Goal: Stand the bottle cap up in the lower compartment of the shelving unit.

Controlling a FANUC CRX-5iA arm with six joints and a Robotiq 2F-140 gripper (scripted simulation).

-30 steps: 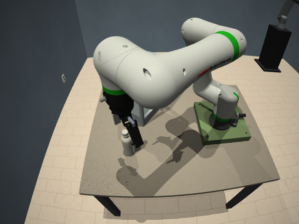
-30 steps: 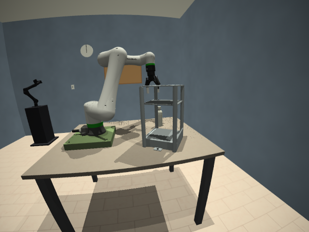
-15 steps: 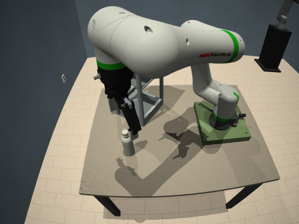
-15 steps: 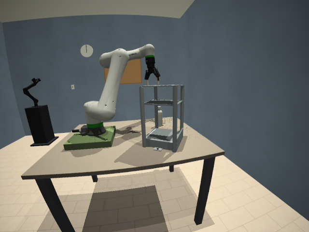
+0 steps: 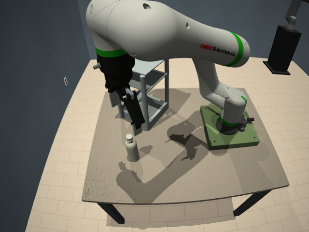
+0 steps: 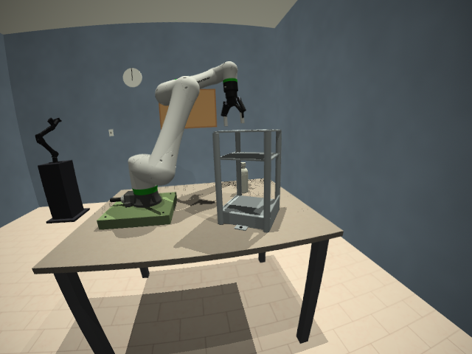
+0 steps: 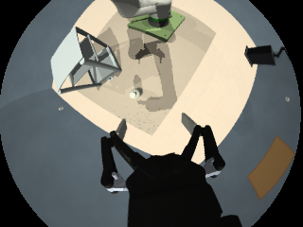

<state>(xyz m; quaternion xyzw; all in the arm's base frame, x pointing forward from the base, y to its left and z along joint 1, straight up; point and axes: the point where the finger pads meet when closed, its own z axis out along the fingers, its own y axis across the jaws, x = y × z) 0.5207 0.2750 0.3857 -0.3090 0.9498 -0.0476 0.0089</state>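
Now: hand 31 cm above the pale grey bottle, 11 cm to the left of it and 3 cm short of it. The rest, counted from my hand: grey shelving unit: 46 cm to the right, 24 cm below, 2 cm behind.
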